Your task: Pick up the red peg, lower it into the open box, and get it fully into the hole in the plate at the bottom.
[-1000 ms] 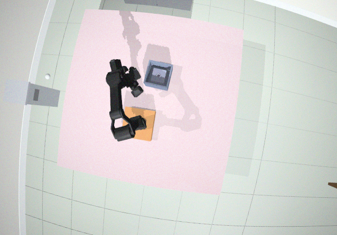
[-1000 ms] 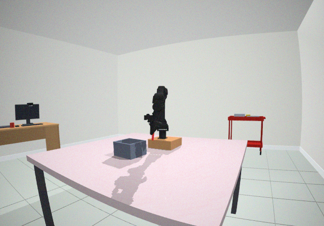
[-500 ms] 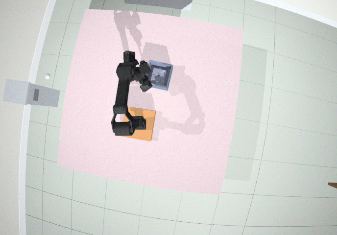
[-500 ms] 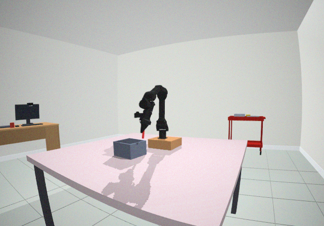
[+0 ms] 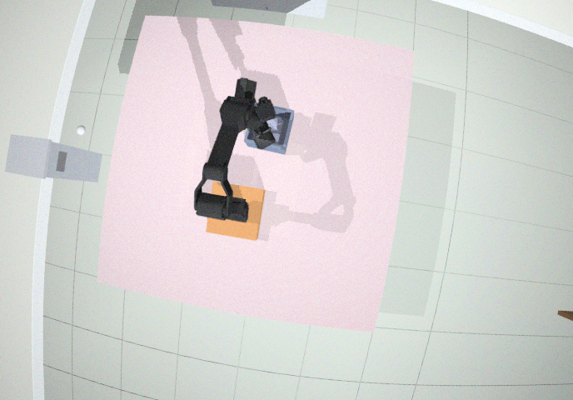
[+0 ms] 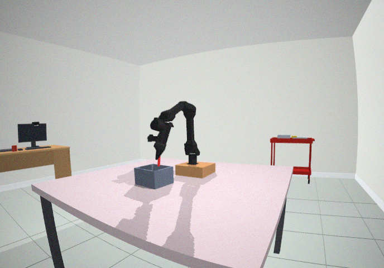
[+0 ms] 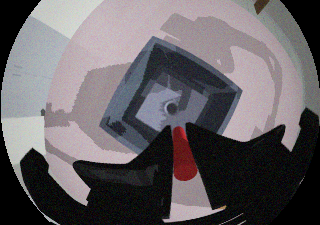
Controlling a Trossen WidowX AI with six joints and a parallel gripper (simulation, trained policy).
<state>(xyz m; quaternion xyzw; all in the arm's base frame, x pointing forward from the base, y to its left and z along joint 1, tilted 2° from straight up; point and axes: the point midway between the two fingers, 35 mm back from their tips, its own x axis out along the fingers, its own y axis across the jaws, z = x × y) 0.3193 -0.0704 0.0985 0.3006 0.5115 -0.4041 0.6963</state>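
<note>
Now: the red peg 10 mm behind my gripper tip and 10 mm to the left of it. Round my gripper tip: pale plate 10 mm ahead, 10 mm to the right, 100 mm below; then blue-grey box 10 mm ahead, 10 mm to the right, 110 mm below.
</note>
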